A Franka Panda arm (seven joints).
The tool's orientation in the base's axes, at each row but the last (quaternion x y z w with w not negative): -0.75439 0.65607 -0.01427 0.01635; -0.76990 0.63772 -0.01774 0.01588; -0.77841 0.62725 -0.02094 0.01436; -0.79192 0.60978 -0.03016 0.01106; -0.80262 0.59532 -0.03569 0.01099; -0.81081 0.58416 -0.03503 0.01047; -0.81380 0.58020 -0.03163 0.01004; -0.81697 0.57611 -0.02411 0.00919; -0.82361 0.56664 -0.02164 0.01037; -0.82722 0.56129 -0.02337 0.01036; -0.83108 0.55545 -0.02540 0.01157; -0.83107 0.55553 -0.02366 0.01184
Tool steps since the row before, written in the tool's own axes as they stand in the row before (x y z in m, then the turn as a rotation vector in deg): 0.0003 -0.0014 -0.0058 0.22 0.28 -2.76; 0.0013 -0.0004 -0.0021 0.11 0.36 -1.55; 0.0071 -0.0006 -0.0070 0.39 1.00 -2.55; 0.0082 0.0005 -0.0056 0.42 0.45 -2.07; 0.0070 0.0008 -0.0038 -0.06 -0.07 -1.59; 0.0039 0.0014 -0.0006 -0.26 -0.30 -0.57; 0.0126 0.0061 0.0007 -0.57 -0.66 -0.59; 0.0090 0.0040 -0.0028 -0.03 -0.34 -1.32; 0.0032 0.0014 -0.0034 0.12 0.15 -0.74; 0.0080 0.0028 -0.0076 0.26 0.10 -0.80; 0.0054 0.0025 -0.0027 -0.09 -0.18 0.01; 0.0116 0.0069 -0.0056 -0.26 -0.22 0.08
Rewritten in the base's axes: 0.0012 -0.0001 0.0059 -0.37 -0.27 2.75; 0.0005 -0.0012 0.0021 -0.41 -0.18 1.53; 0.0017 -0.0068 0.0071 -1.02 -0.58 2.50; 0.0013 -0.0079 0.0058 -0.45 -0.48 2.06; 0.0010 -0.0068 0.0041 -0.06 0.12 1.59; -0.0001 -0.0041 0.0007 0.16 0.36 0.57; -0.0016 -0.0139 -0.0005 0.40 0.77 0.60; -0.0009 -0.0098 0.0029 0.24 0.16 1.33; -0.0003 -0.0035 0.0034 -0.13 -0.16 0.74; 0.0000 -0.0084 0.0077 -0.04 -0.27 0.80; -0.0004 -0.0059 0.0027 0.13 0.15 0.00; -0.0022 -0.0133 0.0056 0.11 0.32 -0.08
